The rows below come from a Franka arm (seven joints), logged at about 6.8 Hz.
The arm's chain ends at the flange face. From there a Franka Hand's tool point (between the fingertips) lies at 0.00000 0.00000 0.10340 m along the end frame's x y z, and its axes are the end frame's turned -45 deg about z.
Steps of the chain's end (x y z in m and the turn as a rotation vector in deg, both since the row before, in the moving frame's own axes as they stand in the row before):
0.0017 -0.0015 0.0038 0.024 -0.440 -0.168
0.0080 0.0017 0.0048 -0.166 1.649 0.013
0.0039 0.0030 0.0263 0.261 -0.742 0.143
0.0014 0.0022 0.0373 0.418 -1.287 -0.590
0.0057 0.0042 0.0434 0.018 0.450 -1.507
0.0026 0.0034 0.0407 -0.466 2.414 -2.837
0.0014 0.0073 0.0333 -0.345 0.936 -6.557
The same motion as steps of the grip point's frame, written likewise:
0.0017 -0.0004 0.0038 0.328 -0.294 -0.168
0.0063 0.0092 0.0048 -1.283 1.049 0.013
0.0000 0.0036 0.0263 0.709 -0.340 0.143
-0.0017 0.0004 0.0373 1.206 -0.614 -0.590
0.0017 0.0075 0.0434 -0.305 0.331 -1.507
0.0020 0.0079 0.0406 -2.036 1.377 -2.837
-0.0033 0.0077 0.0333 -0.906 0.418 -6.557

